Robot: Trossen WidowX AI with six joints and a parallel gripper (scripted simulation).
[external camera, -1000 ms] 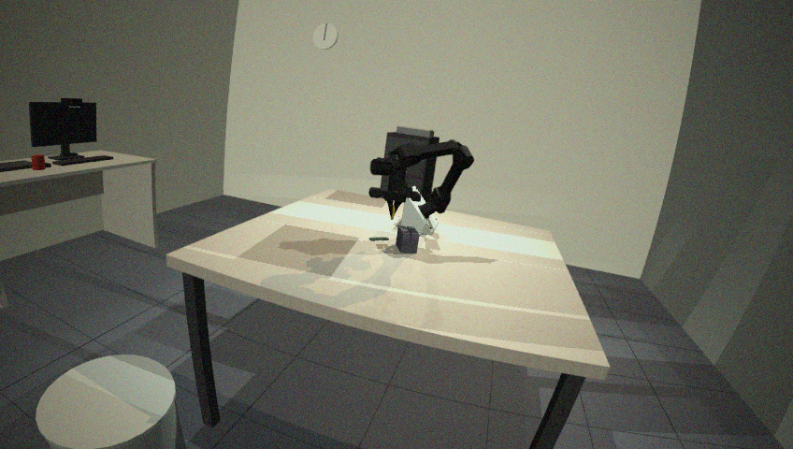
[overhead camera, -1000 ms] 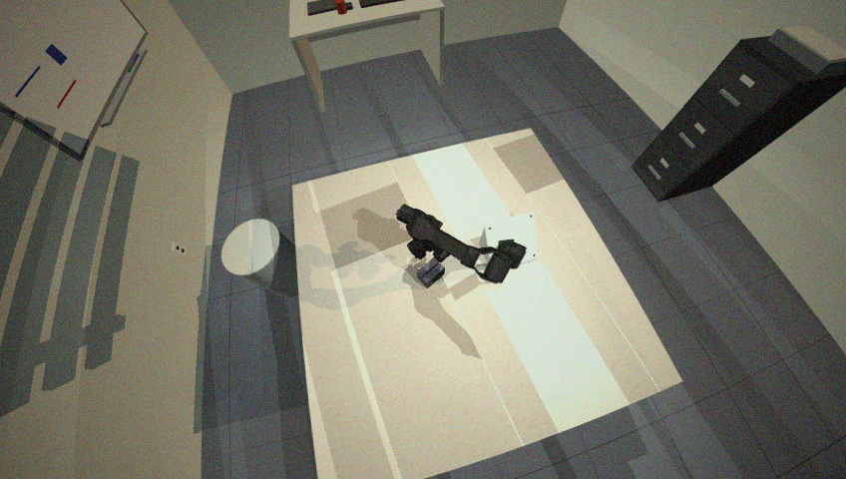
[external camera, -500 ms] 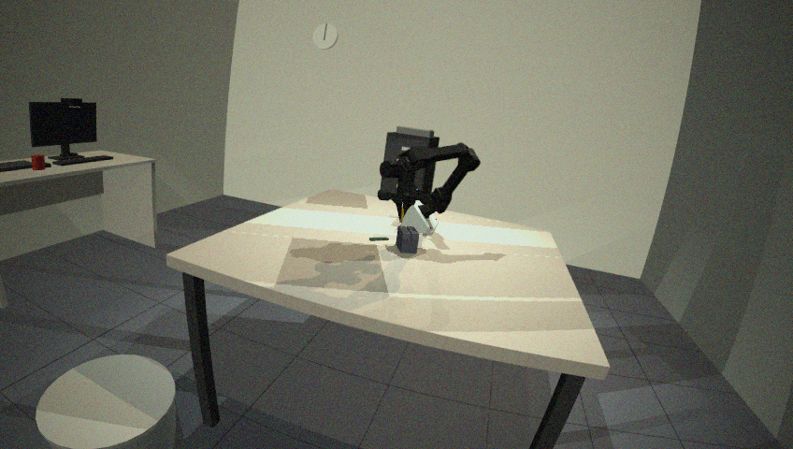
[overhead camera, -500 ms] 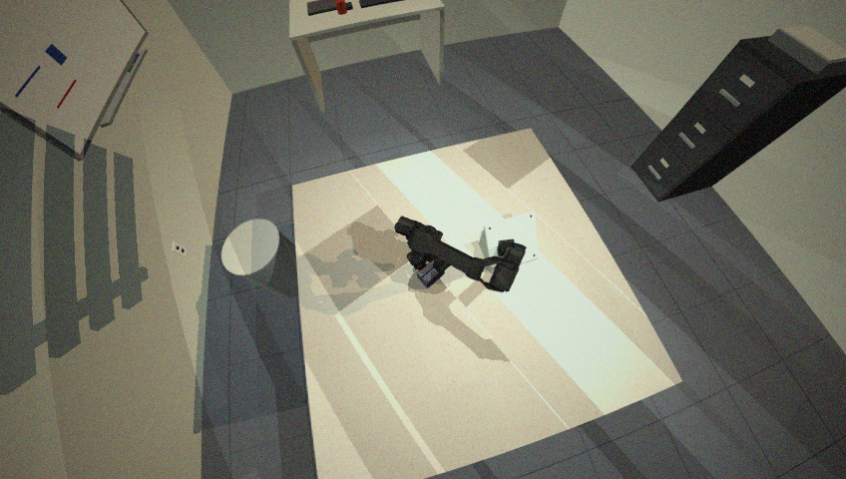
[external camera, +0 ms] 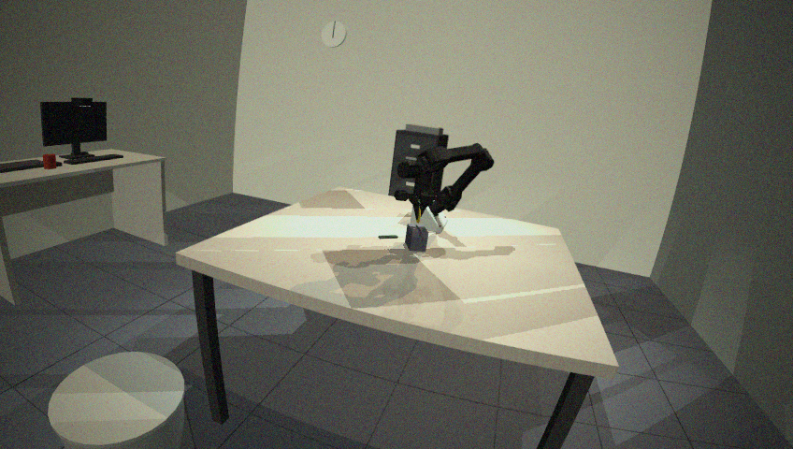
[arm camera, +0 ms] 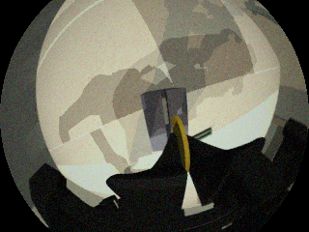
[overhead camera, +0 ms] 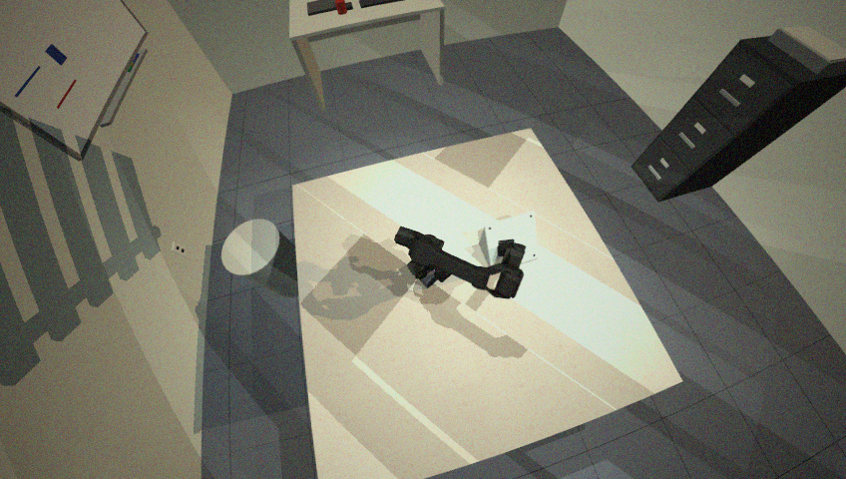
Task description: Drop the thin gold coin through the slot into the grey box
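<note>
Now: the gold coin 2 cm above my gripper tip.
</note>
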